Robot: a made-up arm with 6 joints.
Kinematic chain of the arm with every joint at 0, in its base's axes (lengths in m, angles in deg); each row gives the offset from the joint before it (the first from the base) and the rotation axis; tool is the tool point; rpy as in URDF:
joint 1: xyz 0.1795 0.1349 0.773 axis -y
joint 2: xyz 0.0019 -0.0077 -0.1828 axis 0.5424 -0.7 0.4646
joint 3: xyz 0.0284 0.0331 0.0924 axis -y
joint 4: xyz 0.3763 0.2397 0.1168 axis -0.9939 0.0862 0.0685
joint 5: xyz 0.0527 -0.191 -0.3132 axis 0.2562 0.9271 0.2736
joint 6: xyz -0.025 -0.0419 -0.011 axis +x
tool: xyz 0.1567 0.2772 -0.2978 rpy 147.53 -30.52 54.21
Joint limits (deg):
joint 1: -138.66..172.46
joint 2: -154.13..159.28
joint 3: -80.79..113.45
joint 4: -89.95..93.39
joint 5: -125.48..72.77
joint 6: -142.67..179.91
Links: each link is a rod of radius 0.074 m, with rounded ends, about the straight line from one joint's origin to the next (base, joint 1, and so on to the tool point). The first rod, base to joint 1, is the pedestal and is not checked.
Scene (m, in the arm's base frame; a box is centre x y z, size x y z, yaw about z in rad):
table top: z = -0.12
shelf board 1: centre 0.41 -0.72 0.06 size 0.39 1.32 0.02 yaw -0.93
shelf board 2: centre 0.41 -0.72 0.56 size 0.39 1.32 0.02 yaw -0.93
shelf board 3: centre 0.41 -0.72 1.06 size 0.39 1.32 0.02 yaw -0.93
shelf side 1: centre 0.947 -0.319 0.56 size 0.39 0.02 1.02 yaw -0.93
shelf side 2: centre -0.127 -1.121 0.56 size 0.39 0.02 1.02 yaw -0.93
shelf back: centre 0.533 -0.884 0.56 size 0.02 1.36 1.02 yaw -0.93
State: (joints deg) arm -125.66 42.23 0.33 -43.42 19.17 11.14
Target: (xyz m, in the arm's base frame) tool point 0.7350 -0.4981 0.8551
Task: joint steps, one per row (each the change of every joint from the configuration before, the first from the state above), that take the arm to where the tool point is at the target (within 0.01 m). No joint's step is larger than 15 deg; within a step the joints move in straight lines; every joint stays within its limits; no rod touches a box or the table.
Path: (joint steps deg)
1: 3.76 14.14 11.00 12.48 4.28 -2.11
2: 3.76 14.13 10.99 12.49 4.29 -2.10
3: 3.76 14.14 11.00 12.48 4.28 -2.11
4: 3.76 14.14 10.99 12.48 4.29 -2.10
5: 3.77 14.14 11.00 12.49 4.28 -2.11
6: 3.76 14.13 11.00 12.48 4.28 -2.11
7: -4.25 -2.34 1.67 -5.85 -13.36 -0.79
8: -4.25 -2.34 1.67 -5.84 -13.35 -0.79
9: -4.24 -2.34 1.67 -5.85 -13.36 -0.80
10: -4.25 -2.34 1.67 -5.85 -13.36 -0.79
11: -4.25 -2.34 1.67 -5.85 -13.36 -0.79

